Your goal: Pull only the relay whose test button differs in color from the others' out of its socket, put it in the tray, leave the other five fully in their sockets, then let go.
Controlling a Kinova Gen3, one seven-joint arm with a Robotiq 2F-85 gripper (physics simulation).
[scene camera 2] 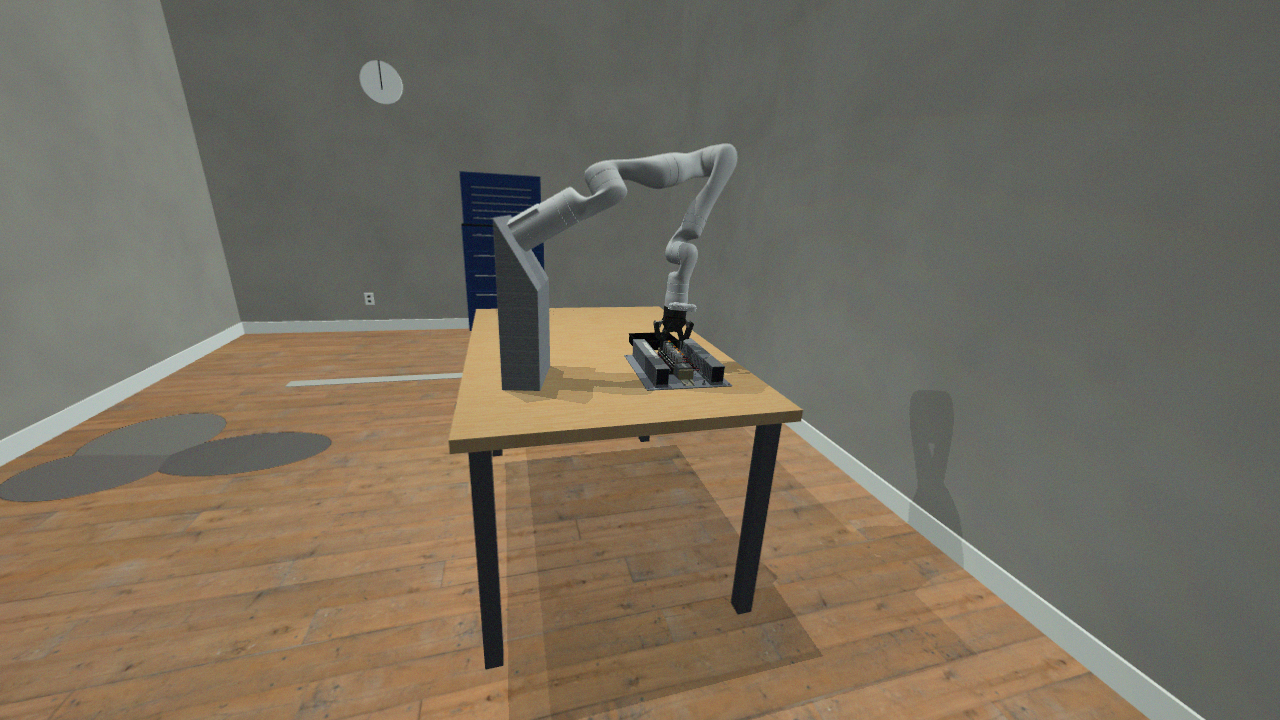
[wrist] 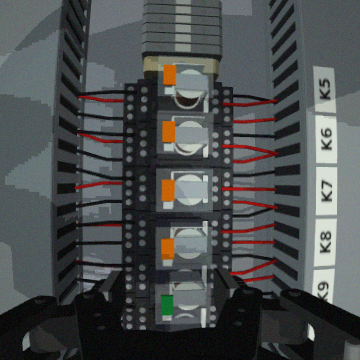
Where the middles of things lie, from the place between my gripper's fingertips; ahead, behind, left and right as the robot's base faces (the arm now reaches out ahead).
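Grey mounting plate (scene camera 2: 674, 383): 4 cm below my hand, 2 cm behind, 7 cm to the right.
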